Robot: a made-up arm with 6 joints. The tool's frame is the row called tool.
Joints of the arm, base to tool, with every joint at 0 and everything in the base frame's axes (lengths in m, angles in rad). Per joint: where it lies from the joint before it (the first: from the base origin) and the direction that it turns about. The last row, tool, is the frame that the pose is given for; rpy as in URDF.
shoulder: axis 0 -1 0 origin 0.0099 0.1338 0.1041
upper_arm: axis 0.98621 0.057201 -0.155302 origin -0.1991 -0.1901 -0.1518
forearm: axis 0 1 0 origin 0.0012 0.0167 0.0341
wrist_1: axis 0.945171 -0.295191 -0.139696 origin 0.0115 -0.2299 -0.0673
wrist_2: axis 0 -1 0 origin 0.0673 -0.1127 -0.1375
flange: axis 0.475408 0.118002 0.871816 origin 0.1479 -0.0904 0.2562
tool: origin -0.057 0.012 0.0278 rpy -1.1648 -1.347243 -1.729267
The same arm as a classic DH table. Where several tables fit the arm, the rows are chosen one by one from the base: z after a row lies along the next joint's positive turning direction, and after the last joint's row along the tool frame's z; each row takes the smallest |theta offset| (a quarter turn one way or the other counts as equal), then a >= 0, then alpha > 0; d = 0 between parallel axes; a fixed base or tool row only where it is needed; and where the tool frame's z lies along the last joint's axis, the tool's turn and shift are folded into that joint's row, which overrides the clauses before.
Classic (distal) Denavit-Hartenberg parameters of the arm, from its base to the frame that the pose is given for. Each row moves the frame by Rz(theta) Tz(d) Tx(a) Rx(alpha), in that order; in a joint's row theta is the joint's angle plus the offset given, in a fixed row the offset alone. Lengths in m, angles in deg.
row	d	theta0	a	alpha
base (fixed)	0.1041	0	0.0099	90
shoulder	0.0464	81.05	-0.1809	93.28
upper_arm	-0.1775	0	0.0339	86.72
forearm	-0.2064	-0.54	-0.0649	-107.17
wrist_1	0.1129	0	-0.1262	-72.83
wrist_2	0.2115	69.8	-0.0072	96.78
flange	0.337	-78.12	0.025	55.65
tool (fixed)	-0.072	101.96	0	0

